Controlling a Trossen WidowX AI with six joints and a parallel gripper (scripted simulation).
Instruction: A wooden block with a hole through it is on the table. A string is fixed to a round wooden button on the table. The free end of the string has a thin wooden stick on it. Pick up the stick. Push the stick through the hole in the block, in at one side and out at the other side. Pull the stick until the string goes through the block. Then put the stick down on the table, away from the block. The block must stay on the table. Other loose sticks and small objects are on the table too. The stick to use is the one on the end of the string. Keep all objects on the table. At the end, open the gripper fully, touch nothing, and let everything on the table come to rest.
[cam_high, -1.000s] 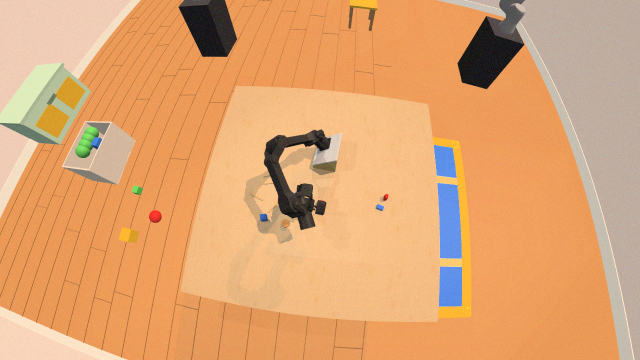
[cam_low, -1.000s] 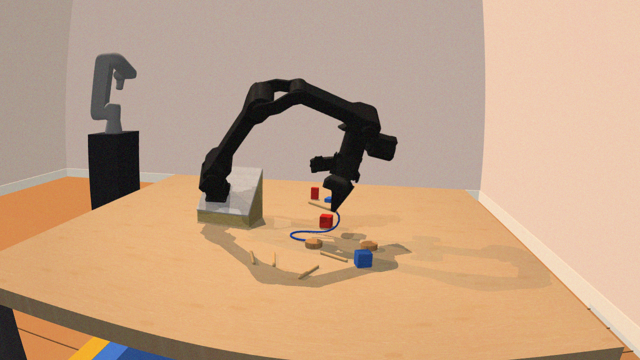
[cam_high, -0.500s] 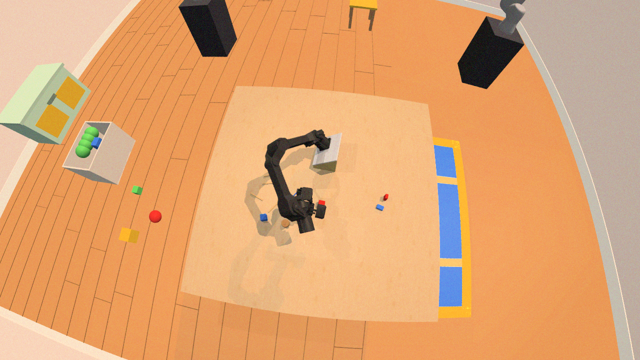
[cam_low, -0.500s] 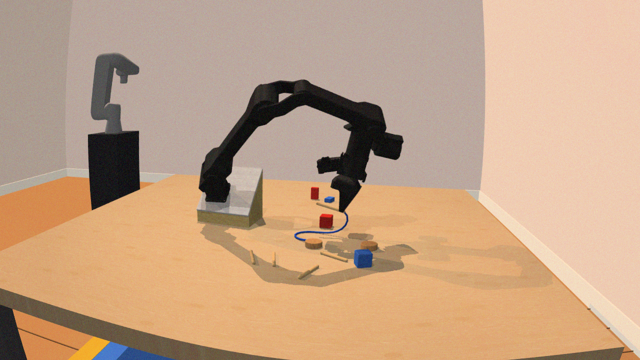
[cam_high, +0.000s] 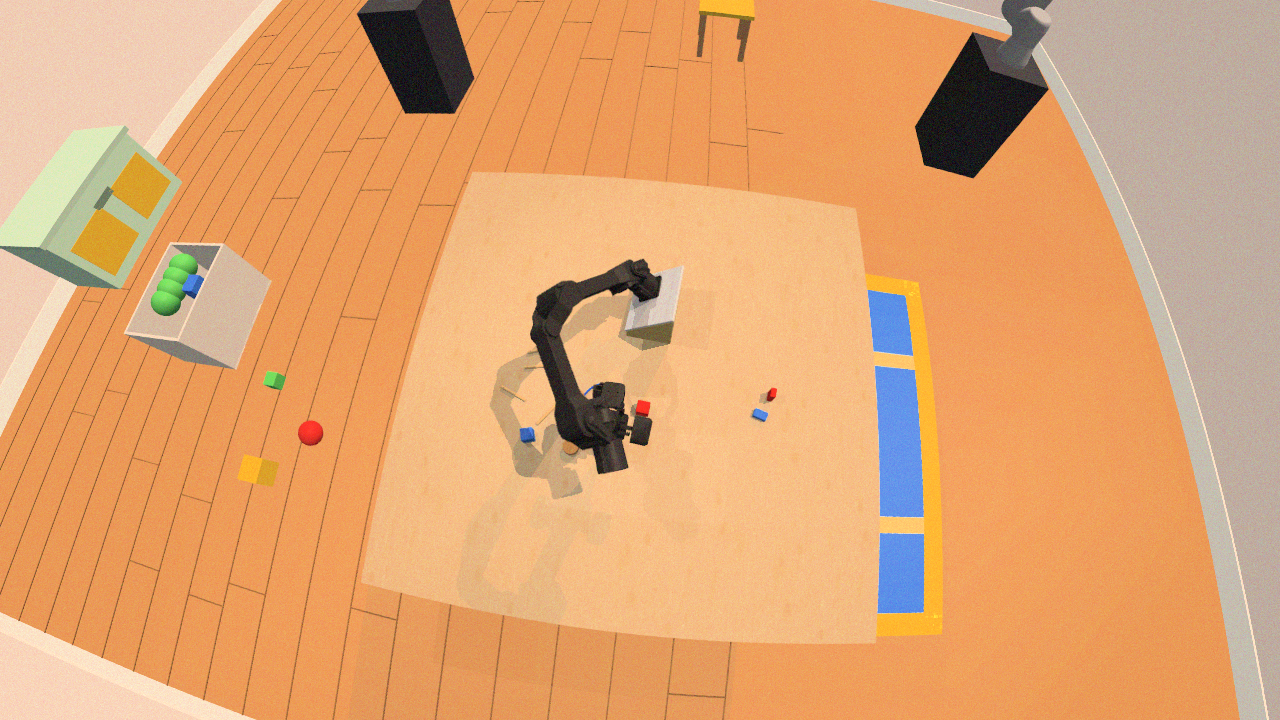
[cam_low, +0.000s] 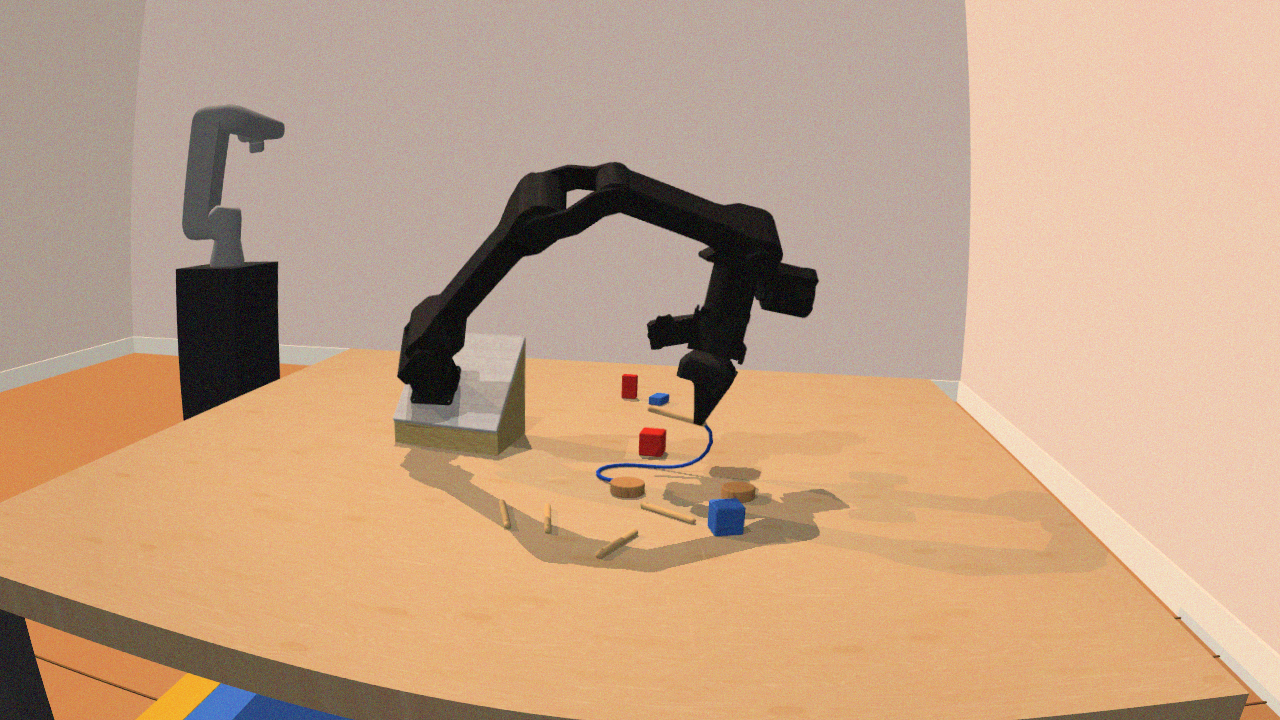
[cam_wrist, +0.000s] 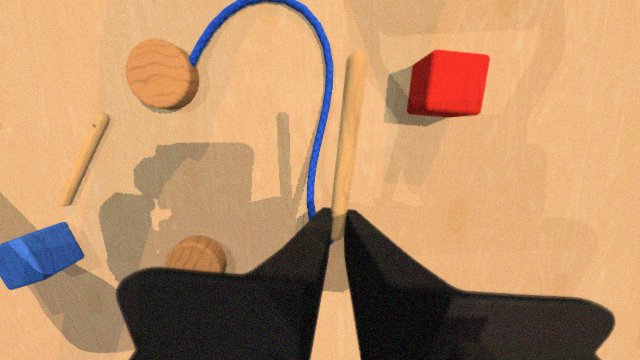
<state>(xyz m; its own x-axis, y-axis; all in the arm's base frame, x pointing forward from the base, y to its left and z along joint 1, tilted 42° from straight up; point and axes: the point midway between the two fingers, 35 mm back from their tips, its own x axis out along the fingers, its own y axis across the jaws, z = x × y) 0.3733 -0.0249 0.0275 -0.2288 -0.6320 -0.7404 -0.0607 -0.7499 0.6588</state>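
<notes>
Right now the red cube is 60 mm to the left of my gripper tip, 60 mm behind it and 50 mm below it. From my gripper tip the other things lie so: blue cube (210 mm to the right, 50 mm below, 50 mm ahead); thin wooden stick (10 mm behind); small blue piece (360 mm to the left, 100 mm behind, 50 mm below).
</notes>
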